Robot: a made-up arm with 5 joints. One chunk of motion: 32 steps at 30 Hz.
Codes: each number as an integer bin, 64 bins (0 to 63) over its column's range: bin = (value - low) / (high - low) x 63, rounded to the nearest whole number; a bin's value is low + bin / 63 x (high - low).
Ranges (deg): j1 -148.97..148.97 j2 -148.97..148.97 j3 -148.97..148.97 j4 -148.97..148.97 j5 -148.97..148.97
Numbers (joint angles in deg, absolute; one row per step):
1: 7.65 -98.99 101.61 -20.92 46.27
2: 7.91 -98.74 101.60 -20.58 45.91
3: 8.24 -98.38 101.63 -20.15 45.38
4: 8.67 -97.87 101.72 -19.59 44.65
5: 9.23 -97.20 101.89 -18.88 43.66
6: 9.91 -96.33 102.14 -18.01 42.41
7: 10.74 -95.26 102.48 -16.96 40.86
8: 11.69 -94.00 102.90 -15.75 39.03
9: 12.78 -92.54 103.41 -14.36 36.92
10: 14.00 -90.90 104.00 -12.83 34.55
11: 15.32 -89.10 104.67 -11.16 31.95
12: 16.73 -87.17 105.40 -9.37 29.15
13: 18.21 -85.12 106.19 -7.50 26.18
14: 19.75 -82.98 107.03 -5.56 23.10
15: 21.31 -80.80 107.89 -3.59 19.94
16: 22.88 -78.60 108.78 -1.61 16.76
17: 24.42 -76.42 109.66 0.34 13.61
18: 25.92 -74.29 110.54 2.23 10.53
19: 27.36 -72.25 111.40 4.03 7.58
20: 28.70 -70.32 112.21 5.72 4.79
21: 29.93 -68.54 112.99 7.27 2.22
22: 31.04 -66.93 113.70 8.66 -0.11
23: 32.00 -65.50 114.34 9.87 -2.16
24: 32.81 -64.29 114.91 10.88 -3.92
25: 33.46 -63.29 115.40 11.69 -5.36
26: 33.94 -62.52 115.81 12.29 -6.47
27: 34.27 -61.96 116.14 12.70 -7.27
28: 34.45 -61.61 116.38 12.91 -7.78
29: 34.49 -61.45 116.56 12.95 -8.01
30: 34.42 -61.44 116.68 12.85 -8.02
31: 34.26 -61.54 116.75 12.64 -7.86
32: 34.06 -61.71 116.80 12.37 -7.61
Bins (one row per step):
1: 33 11 53 27 41
2: 33 11 53 27 41
3: 33 11 53 27 41
4: 33 11 53 27 41
5: 33 11 53 28 41
6: 34 11 53 28 40
7: 34 11 53 28 40
8: 34 12 53 28 40
9: 34 12 53 28 39
10: 34 12 53 29 39
11: 35 13 54 29 38
12: 35 13 54 30 38
13: 35 14 54 30 37
14: 36 14 54 30 36
15: 36 14 54 31 36
16: 36 15 55 31 35
17: 37 15 55 32 34
18: 37 16 55 32 34
19: 37 16 55 32 33
20: 38 17 55 33 33
21: 38 17 55 33 32
22: 38 17 56 33 31
23: 38 18 56 34 31
24: 38 18 56 34 31
25: 39 18 56 34 30
26: 39 18 56 34 30
27: 39 18 56 34 30
28: 39 18 56 34 30
29: 39 19 56 34 30
30: 39 19 56 34 30
31: 39 18 56 34 30
32: 39 18 56 34 30

